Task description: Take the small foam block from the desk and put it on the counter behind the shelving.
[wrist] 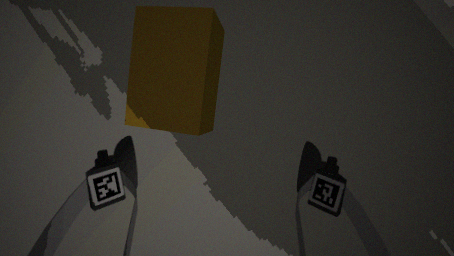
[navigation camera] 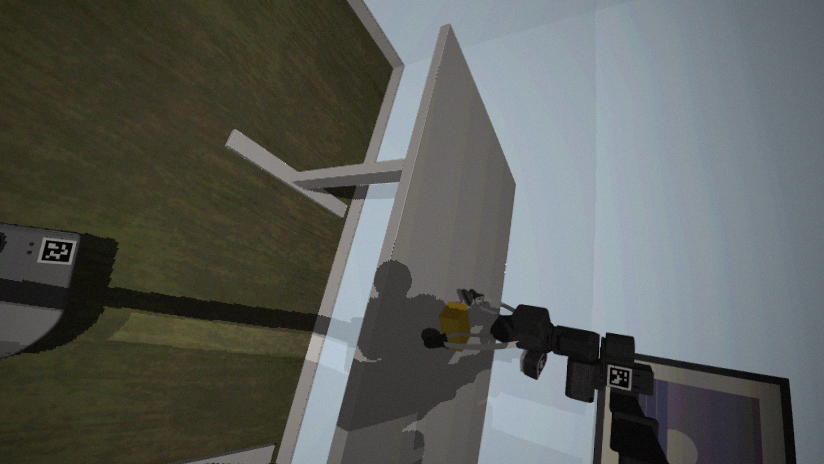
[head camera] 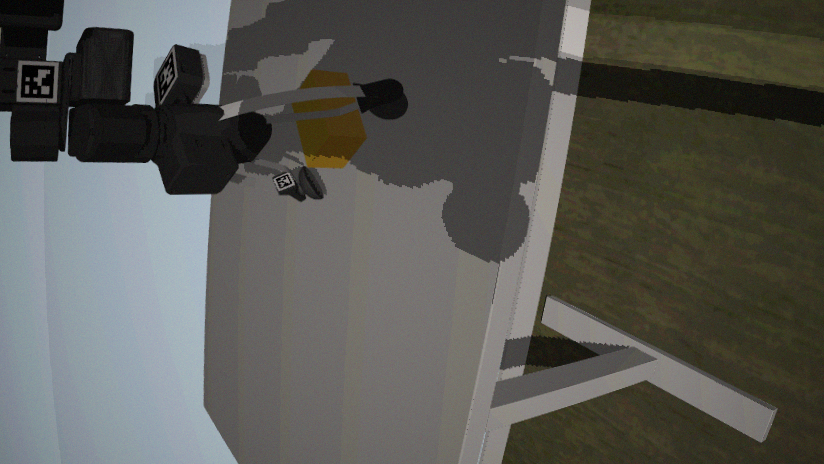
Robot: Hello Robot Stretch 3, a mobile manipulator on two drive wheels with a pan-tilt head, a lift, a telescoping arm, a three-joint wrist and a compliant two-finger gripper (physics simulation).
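Frame: origin at the robot's base, x ahead, y left, z up, level; millimetres.
Seen in the pictures: gripper, between the fingertips: (navigation camera: 443, 314) (head camera: 360, 145).
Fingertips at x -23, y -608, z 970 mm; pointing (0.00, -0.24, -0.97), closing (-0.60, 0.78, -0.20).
Note:
A point is followed by its place in that frame.
The small foam block (head camera: 322, 137) @(y -644, x -31, z 995 mm) (navigation camera: 454, 323) @(y -634, x -42, z 987 mm) (wrist: 170, 70) is orange-yellow and box-shaped, and stands on the grey desk (head camera: 322, 299) @(y -725, x 158, z 950 mm) (navigation camera: 467, 201) @(y -734, x 262, z 950 mm), mostly in shadow. My gripper (head camera: 348, 141) @(y -608, x -23, z 970 mm) (navigation camera: 452, 317) @(y -608, x -23, z 970 mm) (wrist: 218, 156) @(y -608, x -23, z 970 mm) is open with its fingers wide apart and holds nothing. It hangs over the desk around the block's area. In the wrist view the block lies beyond the fingertips, left of the middle between them and nearer the left finger. The gap in height between fingers and block is hard to tell. The counter and the shelving do not show.
A pale desk leg with a crossbar foot (head camera: 709, 391) (navigation camera: 259, 152) stands on the green-brown floor (head camera: 691, 230) @(y -788, x 104, z 0 mm) (navigation camera: 201, 103) @(y -413, x 582, z 0 mm). A pale blue wall (head camera: 115, 317) @(y -1265, x 283, z 1124 mm) (navigation camera: 663, 172) @(y -1311, x 522, z 1477 mm) rises behind the desk. A framed picture (navigation camera: 709, 403) @(y -1145, x -210, z 1559 mm) hangs at the navigation view's lower right. Part of my base (navigation camera: 34, 276) @(y -102, x -65, z 160 mm) shows at its left.

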